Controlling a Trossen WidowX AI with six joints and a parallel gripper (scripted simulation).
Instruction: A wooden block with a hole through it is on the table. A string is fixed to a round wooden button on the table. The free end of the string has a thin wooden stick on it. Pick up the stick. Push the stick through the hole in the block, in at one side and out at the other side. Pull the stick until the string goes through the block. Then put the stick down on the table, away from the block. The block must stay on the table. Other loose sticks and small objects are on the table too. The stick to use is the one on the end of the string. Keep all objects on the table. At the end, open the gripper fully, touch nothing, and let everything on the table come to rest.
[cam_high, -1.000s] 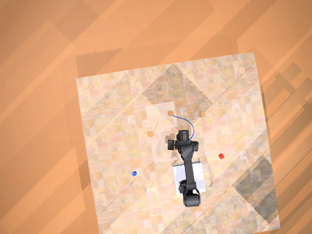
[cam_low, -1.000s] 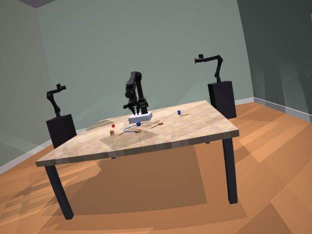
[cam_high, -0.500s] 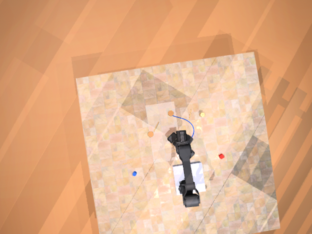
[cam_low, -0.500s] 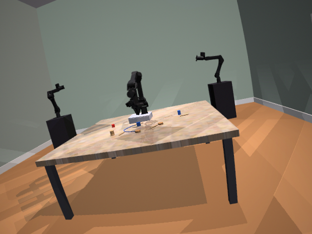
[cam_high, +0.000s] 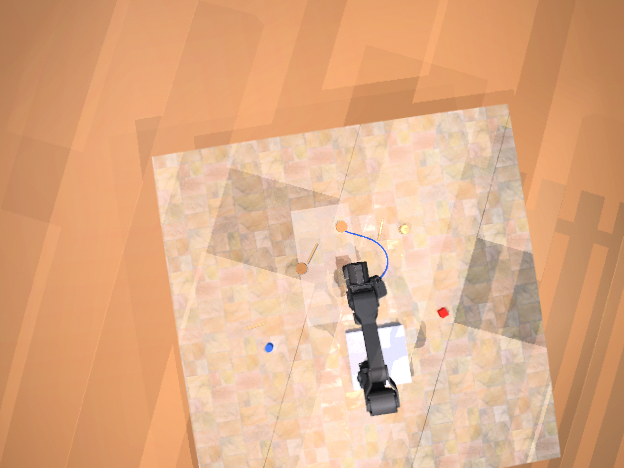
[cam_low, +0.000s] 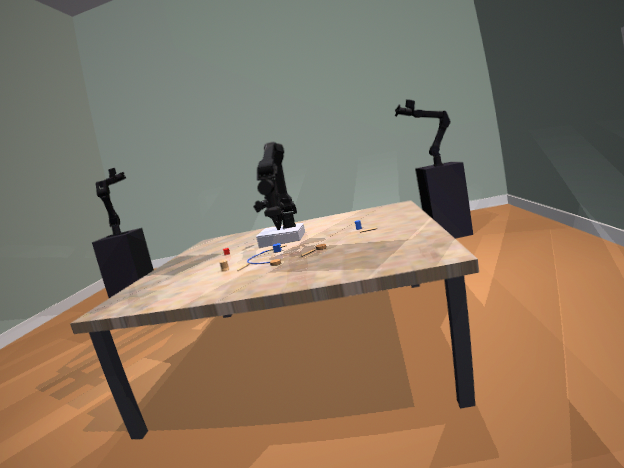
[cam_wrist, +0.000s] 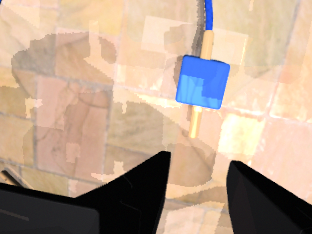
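The blue cube is 3 cm to the right of my gripper tip and 8 cm below it. The rest, counted from my gripper tip: thin wooden stick 4 cm to the right, 8 cm below; red cube 17 cm behind, 28 cm to the right, 8 cm below; wooden block 15 cm ahead, 22 cm to the right, 7 cm below.
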